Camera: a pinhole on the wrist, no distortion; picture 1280 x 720 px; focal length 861.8 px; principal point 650.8 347.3 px. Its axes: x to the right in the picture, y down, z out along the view. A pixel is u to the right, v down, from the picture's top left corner.
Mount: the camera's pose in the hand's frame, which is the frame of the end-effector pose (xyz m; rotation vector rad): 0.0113 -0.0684 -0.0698 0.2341 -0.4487 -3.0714
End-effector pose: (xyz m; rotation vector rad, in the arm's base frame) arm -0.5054 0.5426 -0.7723 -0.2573 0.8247 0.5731
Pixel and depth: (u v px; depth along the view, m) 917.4 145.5 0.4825
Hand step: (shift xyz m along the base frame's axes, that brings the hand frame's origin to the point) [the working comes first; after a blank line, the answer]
In the camera's frame: 0.1493 -0.1130 0.4825

-0.0043 0.2015 0.3784
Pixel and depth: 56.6 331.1 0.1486
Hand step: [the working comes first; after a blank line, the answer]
In the camera's frame: -0.1025 -0.0028 0.1486

0.1116 0.0552 -0.0117
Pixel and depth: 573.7 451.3 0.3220
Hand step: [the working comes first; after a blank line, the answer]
In the camera's frame: -0.0288 0.0389 0.3220

0.1574 0.0932 0.1719
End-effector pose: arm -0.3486 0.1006 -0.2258 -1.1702 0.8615 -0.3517
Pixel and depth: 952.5 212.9 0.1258
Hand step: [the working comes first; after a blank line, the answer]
In the camera's frame: 0.0440 -0.0196 0.1258

-0.0023 0.0518 0.0404
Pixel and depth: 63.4 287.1 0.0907
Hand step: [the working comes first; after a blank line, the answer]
In the camera's frame: -0.0618 -0.0063 0.0907

0.0610 -0.0358 0.0097
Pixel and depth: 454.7 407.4 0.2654
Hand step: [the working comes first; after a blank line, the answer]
In the camera's frame: -0.0604 0.0185 0.2654

0.1668 0.1051 0.0198
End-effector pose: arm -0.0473 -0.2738 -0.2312 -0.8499 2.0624 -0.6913
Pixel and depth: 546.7 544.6 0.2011
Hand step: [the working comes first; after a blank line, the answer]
In the camera's frame: -0.0243 0.0460 0.2011

0.1283 -0.0627 -0.0385
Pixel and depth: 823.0 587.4 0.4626
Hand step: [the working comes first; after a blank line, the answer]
In the camera's frame: 0.0924 0.1289 0.4626

0.4131 0.0016 -0.0986
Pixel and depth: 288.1 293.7 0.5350
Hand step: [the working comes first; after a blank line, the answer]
In the camera's frame: -0.2252 -0.0333 0.5350

0.2643 -0.1189 -0.4079
